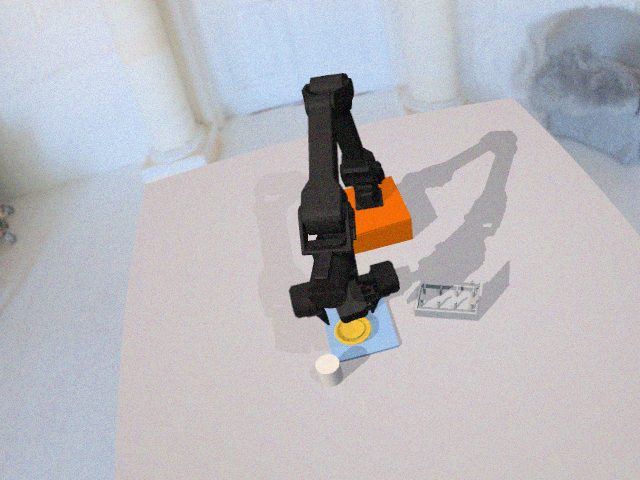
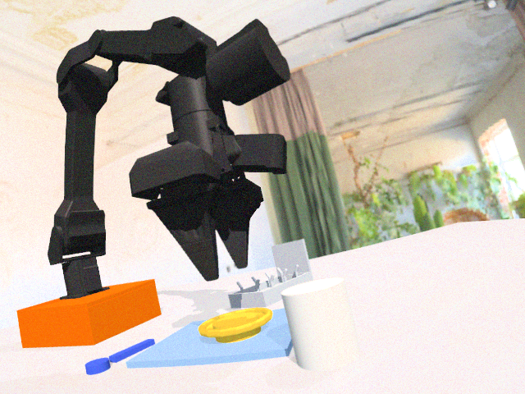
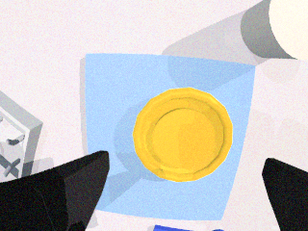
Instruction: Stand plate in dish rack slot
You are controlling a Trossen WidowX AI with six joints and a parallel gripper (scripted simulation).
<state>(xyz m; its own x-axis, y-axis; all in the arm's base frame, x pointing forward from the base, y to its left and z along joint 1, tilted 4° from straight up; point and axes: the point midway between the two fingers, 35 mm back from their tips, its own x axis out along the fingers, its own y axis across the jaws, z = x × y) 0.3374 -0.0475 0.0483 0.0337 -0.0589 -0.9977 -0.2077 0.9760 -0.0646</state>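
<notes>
My gripper tip is 50 mm above the yellow plate. From my gripper tip the other things lie so: white cylinder cup (90 mm ahead, 40 mm to the right, 40 mm below); then blue spoon (120 mm behind, 60 mm to the right, 60 mm below); then grey dish rack (50 mm behind, 200 mm to the left, 40 mm below).
</notes>
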